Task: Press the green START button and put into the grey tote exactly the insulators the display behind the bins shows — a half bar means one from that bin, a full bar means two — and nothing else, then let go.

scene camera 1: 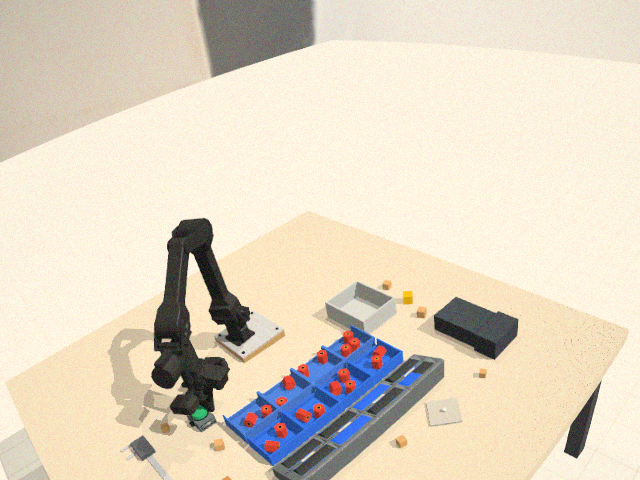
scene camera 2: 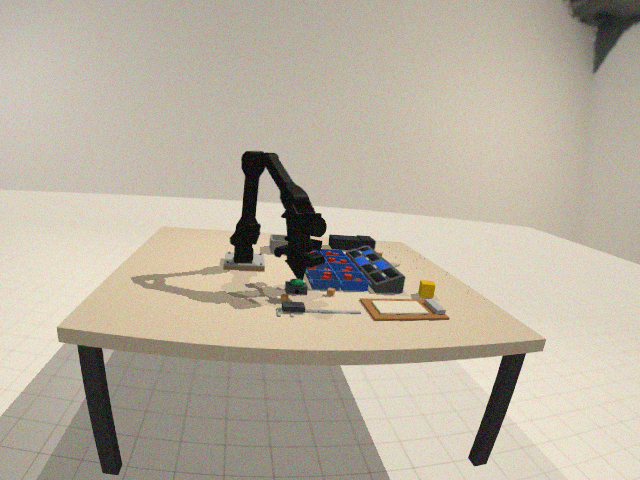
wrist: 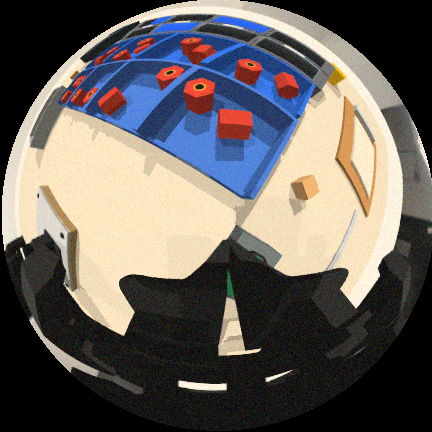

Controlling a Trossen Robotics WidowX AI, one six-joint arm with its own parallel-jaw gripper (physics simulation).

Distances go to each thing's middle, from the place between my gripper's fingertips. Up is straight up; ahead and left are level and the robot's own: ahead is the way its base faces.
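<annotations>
You'd find my gripper 20 cm to the right of the display (scene camera 1: 344, 454) and 31 cm short of it. There's a grey tote (scene camera 1: 360, 305) that's 5 cm ahead of my hand and 51 cm to the left of it, and a black box (scene camera 1: 489, 333) that's 36 cm ahead of my hand and 60 cm to the left.
</annotations>
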